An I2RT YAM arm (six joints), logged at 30 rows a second.
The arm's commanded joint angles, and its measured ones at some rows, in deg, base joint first. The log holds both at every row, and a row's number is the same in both.
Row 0, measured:
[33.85 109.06 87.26 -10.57 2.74 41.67]
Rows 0 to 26, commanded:
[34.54 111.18 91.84 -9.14 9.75 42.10]
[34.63 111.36 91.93 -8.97 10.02 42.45]
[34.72 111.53 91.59 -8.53 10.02 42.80]
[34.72 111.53 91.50 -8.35 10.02 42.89]
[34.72 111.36 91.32 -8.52 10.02 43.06]
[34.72 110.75 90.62 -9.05 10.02 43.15]
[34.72 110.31 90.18 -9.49 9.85 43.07]
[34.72 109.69 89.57 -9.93 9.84 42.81]
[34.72 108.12 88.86 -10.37 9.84 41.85]
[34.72 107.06 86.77 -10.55 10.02 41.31]
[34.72 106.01 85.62 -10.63 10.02 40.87]
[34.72 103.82 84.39 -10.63 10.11 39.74]
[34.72 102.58 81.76 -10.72 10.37 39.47]
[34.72 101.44 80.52 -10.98 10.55 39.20]
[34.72 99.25 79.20 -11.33 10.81 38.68]
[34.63 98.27 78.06 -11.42 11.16 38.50]
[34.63 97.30 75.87 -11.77 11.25 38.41]
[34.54 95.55 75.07 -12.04 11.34 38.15]
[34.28 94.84 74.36 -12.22 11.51 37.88]
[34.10 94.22 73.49 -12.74 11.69 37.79]
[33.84 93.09 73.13 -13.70 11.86 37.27]
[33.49 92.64 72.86 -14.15 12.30 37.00]
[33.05 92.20 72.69 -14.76 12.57 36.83]
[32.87 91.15 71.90 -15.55 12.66 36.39]
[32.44 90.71 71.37 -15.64 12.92 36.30]
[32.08 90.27 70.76 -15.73 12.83 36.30]
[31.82 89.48 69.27 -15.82 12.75 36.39]
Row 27, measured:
[33.19 92.64 72.03 -14.20 10.87 38.00]
